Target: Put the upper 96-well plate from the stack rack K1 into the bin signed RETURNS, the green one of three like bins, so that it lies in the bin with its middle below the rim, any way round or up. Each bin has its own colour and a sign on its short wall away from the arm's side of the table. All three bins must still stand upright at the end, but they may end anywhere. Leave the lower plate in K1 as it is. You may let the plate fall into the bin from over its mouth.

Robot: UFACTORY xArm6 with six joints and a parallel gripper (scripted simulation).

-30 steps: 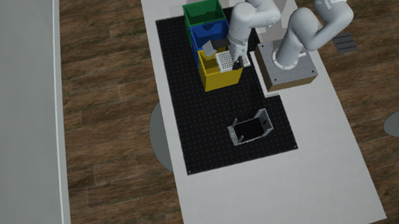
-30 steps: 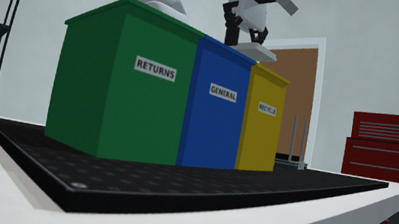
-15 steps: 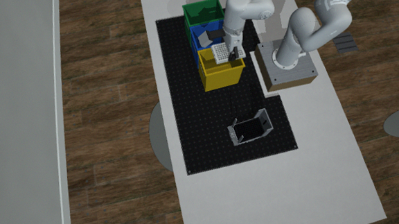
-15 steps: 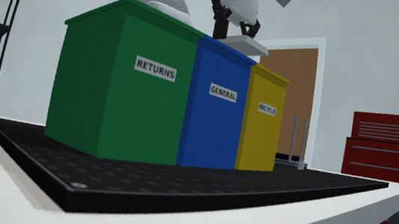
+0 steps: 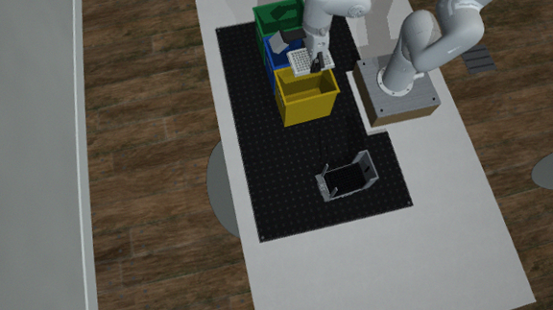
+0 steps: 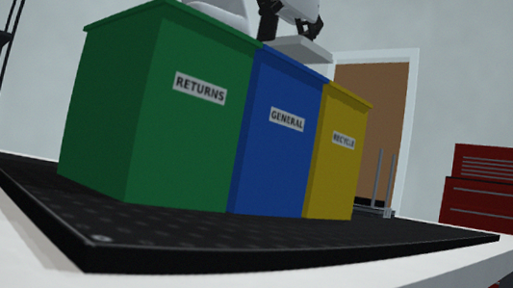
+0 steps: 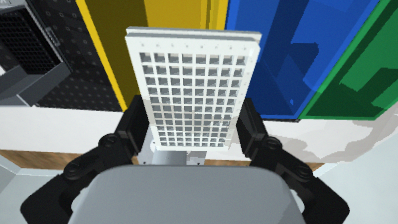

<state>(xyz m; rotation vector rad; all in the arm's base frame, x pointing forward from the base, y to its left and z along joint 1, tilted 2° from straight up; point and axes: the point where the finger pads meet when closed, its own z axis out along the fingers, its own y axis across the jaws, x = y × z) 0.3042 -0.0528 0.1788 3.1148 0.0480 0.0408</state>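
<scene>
My hand is 230 mm to the left of the green returns bin, 160 mm above it and 30 mm short of it. From my hand the other things lie so: white 96-well plate 10 mm below; then yellow recycle bin 160 mm below, 40 mm to the left, 20 mm ahead; then blue general bin 160 mm below, 90 mm to the right, 20 mm ahead.
</scene>
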